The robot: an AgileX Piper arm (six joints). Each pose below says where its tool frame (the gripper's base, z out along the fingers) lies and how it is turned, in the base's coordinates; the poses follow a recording.
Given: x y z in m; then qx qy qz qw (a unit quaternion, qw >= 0).
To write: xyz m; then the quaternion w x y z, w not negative. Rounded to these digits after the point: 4 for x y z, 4 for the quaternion.
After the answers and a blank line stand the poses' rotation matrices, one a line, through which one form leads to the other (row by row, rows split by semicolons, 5 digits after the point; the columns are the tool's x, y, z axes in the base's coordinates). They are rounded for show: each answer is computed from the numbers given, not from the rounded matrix.
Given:
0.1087 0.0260 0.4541 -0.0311 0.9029 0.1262 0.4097
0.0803 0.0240 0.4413 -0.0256 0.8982 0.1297 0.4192
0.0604 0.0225 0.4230 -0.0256 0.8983 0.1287 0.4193
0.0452 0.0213 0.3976 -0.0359 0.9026 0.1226 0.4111
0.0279 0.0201 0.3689 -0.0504 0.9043 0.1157 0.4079
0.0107 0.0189 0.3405 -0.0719 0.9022 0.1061 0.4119
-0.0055 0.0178 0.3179 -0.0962 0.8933 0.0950 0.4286
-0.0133 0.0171 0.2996 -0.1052 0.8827 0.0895 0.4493
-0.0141 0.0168 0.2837 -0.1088 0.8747 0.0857 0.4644
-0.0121 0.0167 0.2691 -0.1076 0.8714 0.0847 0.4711
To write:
0.1087 0.0260 0.4541 0.4097 -0.0311 0.9029 0.1262
0.0803 0.0240 0.4413 0.4192 -0.0256 0.8982 0.1297
0.0604 0.0225 0.4230 0.4193 -0.0256 0.8983 0.1287
0.0452 0.0213 0.3976 0.4111 -0.0359 0.9026 0.1226
0.0279 0.0201 0.3689 0.4079 -0.0504 0.9043 0.1157
0.0107 0.0189 0.3405 0.4119 -0.0719 0.9022 0.1061
-0.0055 0.0178 0.3179 0.4286 -0.0962 0.8933 0.0950
-0.0133 0.0171 0.2996 0.4493 -0.1052 0.8827 0.0895
-0.0141 0.0168 0.2837 0.4644 -0.1088 0.8747 0.0857
-0.0121 0.0167 0.2691 0.4711 -0.1076 0.8714 0.0847

-0.66235 -0.15957 0.73200; 0.04725 0.96621 0.25338; -0.74770 0.20241 -0.63243
-0.64722 -0.15473 0.74643; 0.06275 0.96504 0.25446; -0.75971 0.21154 -0.61489
-0.64706 -0.15392 0.74674; 0.06194 0.96556 0.25270; -0.75992 0.20976 -0.61524
-0.65942 -0.16561 0.73331; 0.03599 0.96736 0.25083; -0.75091 0.19180 -0.63194
-0.66218 -0.18553 0.72602; 0.00323 0.96815 0.25035; -0.74934 0.16813 -0.64049
-0.65036 -0.21713 0.72794; -0.04233 0.96715 0.25066; -0.75845 0.13221 -0.63818
-0.61408 -0.25331 0.74749; -0.09044 0.96344 0.25220; -0.78404 0.08727 -0.61454
-0.57417 -0.26612 0.77428; -0.10528 0.96185 0.25251; -0.81194 0.06346 -0.58028
-0.54497 -0.26995 0.79381; -0.11074 0.96163 0.25099; -0.83111 0.04887 -0.55395
-0.53299 -0.26732 0.80279; -0.10772 0.96250 0.24899; -0.83924 0.04623 -0.54179

